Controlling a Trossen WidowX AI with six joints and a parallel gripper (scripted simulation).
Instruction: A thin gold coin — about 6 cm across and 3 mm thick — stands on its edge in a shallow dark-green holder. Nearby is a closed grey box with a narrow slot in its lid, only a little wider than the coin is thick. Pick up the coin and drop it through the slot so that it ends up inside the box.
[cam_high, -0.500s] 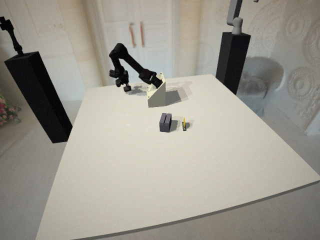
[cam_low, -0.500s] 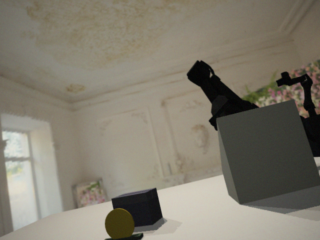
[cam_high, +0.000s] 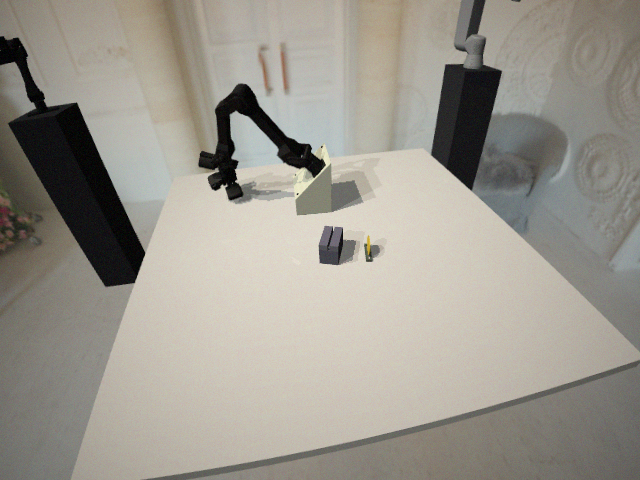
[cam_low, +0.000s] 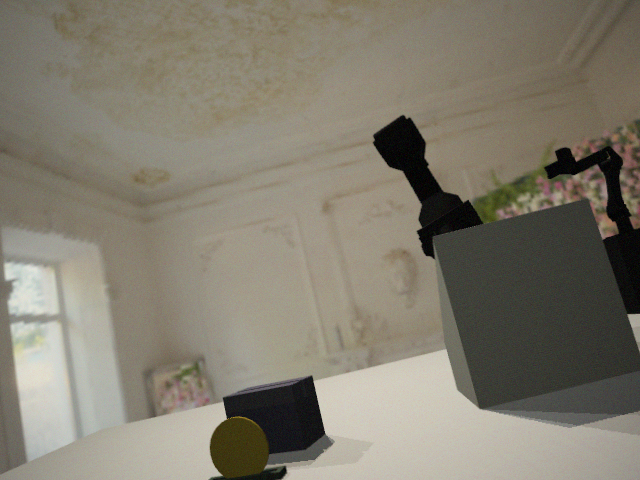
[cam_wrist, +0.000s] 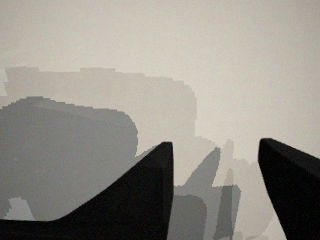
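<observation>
The gold coin lies 530 mm ahead of my gripper tip, 470 mm to the left of it and 20 mm above it.
</observation>
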